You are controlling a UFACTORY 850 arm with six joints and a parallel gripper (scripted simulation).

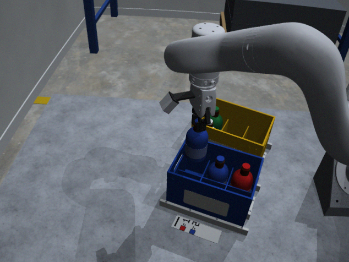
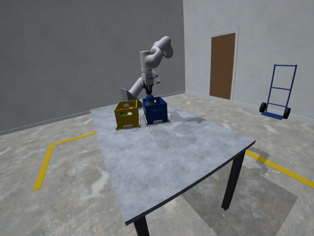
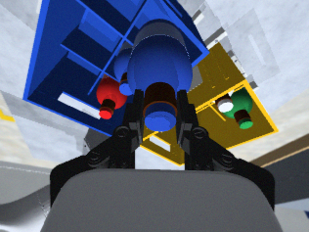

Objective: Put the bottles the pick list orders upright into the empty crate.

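Right now my hand is 70 mm past the blue crate, 70 mm to the right of it and 200 mm above it. From my hand the other things lie so: white-capped bottle 50 mm behind, 160 mm to the right, 200 mm below; then yellow crate 150 mm behind, 160 mm to the right, 200 mm below; then red-label bottle 160 mm behind, 60 mm to the left, 200 mm below.
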